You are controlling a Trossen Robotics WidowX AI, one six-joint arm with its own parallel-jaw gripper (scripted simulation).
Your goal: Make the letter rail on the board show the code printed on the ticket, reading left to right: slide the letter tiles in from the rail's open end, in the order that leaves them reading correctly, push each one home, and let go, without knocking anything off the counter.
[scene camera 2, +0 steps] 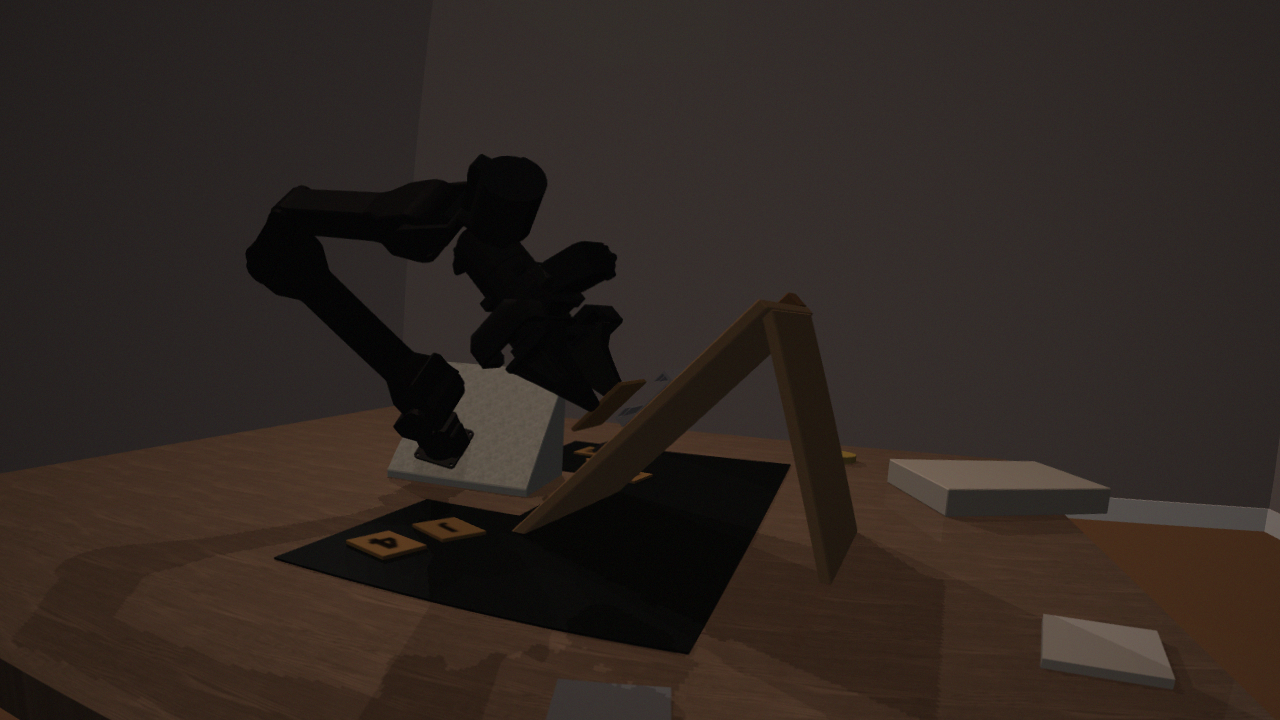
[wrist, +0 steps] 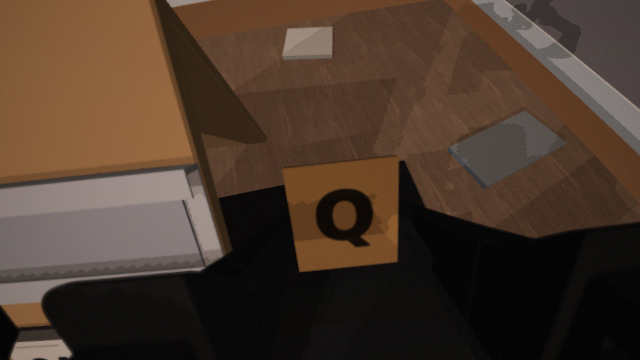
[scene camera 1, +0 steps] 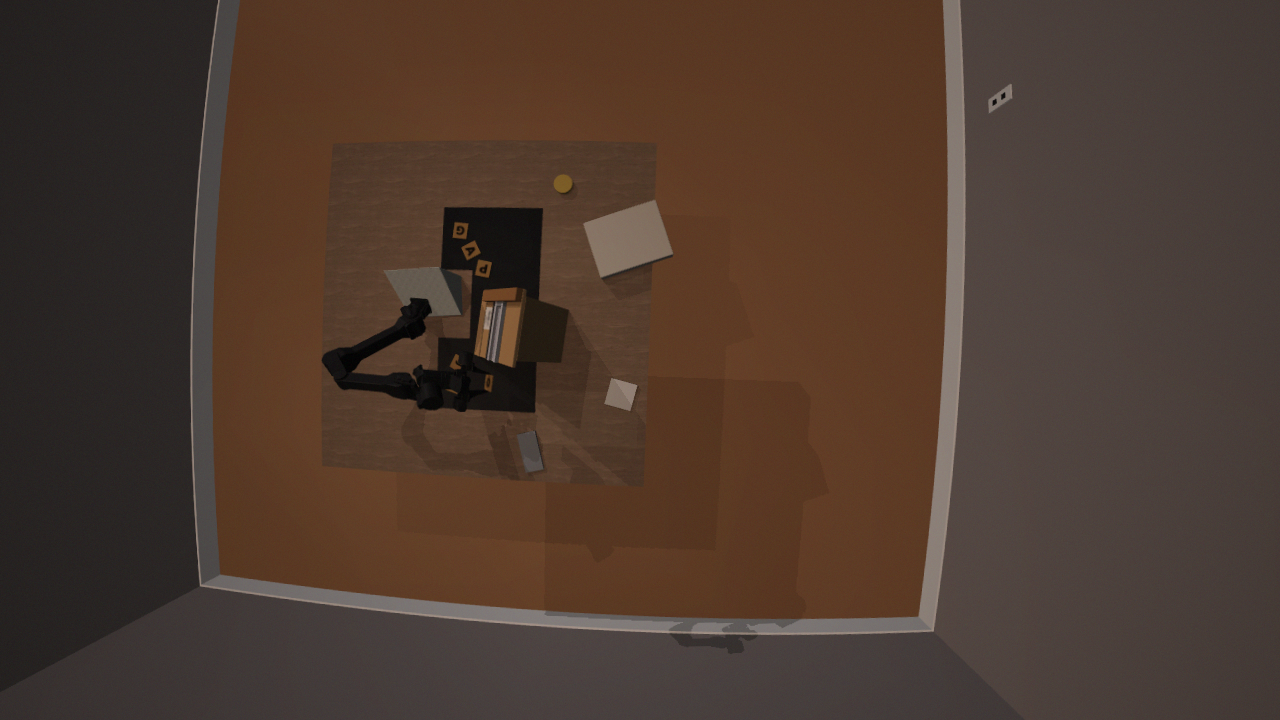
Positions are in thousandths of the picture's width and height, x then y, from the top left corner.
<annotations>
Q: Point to a black mat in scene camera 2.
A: At 505, 787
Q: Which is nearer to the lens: the q tile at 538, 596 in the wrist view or the grey card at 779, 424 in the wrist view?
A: The q tile.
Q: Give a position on a 4 tile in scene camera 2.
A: At 301, 758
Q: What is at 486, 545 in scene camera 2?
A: A q tile.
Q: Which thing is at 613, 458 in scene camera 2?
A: A slanted wooden board.
</annotations>
